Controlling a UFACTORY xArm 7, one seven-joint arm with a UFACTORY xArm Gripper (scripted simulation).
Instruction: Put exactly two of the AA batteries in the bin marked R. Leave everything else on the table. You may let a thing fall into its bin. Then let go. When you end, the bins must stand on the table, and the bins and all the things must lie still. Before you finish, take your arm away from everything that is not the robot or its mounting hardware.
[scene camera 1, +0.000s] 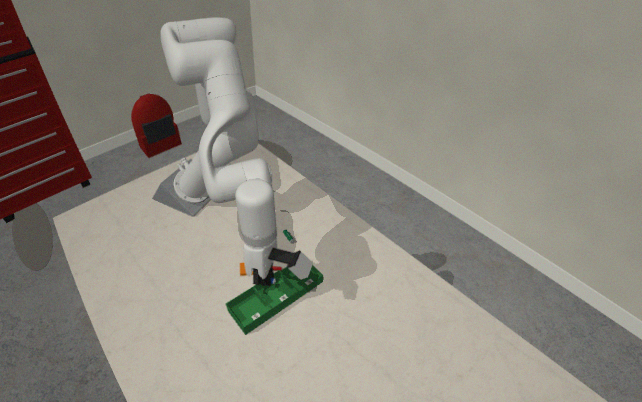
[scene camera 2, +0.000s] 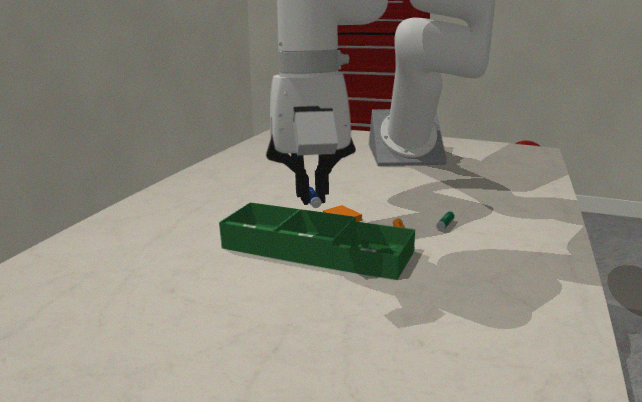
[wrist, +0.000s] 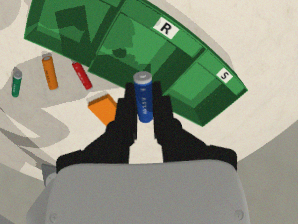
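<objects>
Gripper (scene camera 1: 266, 280), 0.89 m from the lens. Green three-part bin tray (scene camera 1: 288, 288), 0.94 m from the lens.
</objects>
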